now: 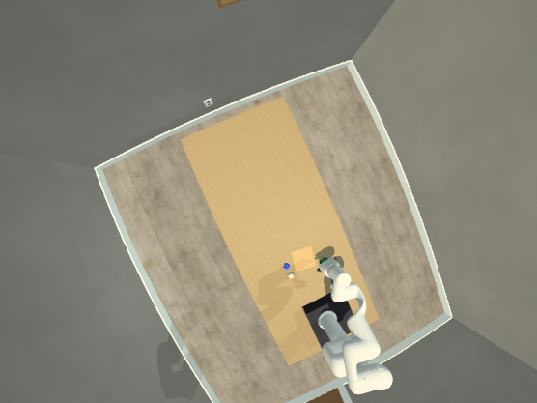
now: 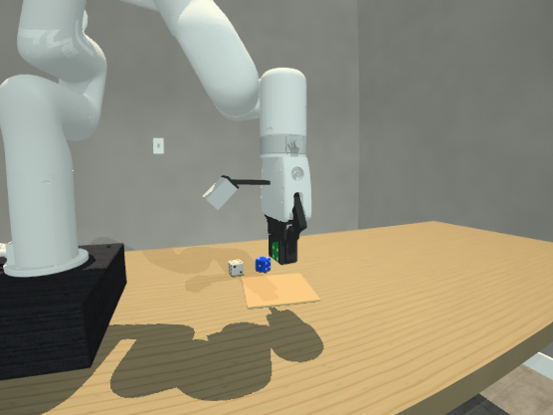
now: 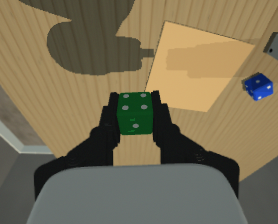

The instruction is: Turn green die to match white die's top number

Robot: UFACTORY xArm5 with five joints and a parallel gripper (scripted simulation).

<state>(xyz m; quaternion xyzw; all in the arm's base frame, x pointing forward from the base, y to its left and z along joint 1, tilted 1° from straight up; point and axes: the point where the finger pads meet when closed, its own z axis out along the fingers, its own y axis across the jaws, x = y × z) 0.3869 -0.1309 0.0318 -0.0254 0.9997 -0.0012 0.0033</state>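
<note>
The tan mat is 120 mm below my hand, 100 mm to the left of it and 30 mm ahead of it. From my hand the other things lie so: blue die 220 mm to the left, 100 mm below, 40 mm ahead; green die 10 mm below; white die 220 mm to the left, 100 mm below, 30 mm behind.
</note>
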